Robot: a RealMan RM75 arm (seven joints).
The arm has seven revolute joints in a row. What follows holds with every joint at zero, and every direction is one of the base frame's. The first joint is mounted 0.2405 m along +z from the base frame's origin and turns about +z. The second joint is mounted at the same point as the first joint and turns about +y. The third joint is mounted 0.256 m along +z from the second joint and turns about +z. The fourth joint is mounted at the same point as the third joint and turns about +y. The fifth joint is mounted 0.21 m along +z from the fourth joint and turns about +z. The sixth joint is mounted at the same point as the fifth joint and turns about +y. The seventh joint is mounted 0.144 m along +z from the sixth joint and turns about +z. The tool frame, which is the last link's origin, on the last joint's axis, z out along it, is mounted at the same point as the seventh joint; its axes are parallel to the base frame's.
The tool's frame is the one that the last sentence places.
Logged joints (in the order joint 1, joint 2, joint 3, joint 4, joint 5, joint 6, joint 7), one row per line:
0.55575, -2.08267, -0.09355, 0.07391, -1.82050, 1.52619, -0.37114
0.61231, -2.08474, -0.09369, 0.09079, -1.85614, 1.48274, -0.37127
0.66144, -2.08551, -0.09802, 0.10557, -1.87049, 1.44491, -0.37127
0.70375, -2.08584, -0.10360, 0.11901, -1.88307, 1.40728, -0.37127
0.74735, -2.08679, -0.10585, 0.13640, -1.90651, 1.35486, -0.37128
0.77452, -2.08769, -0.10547, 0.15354, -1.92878, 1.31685, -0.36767
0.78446, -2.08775, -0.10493, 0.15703, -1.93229, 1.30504, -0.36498
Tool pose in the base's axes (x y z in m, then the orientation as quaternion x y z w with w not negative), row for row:
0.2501, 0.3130, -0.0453, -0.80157, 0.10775, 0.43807, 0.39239
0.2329, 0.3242, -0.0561, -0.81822, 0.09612, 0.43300, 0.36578
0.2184, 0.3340, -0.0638, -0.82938, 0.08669, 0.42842, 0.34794
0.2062, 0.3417, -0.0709, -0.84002, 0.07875, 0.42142, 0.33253
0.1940, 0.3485, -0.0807, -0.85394, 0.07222, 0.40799, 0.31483
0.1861, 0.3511, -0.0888, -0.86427, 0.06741, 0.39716, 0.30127
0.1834, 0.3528, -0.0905, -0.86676, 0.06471, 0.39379, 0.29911
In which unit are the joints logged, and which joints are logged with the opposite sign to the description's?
The joints are logged in radians. Opposite sign: joint 2, joint 6, joint 7.
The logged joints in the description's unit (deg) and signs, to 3 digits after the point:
31.842, 119.328, -5.360, 4.235, -104.307, -87.444, 21.265
35.083, 119.447, -5.368, 5.202, -106.349, -84.955, 21.272
37.898, 119.491, -5.616, 6.049, -107.171, -82.787, 21.272
40.322, 119.510, -5.936, 6.819, -107.892, -80.631, 21.272
42.820, 119.564, -6.065, 7.815, -109.235, -77.628, 21.273
44.377, 119.616, -6.043, 8.797, -110.511, -75.450, 21.066
44.946, 119.619, -6.012, 8.997, -110.712, -74.773, 20.912

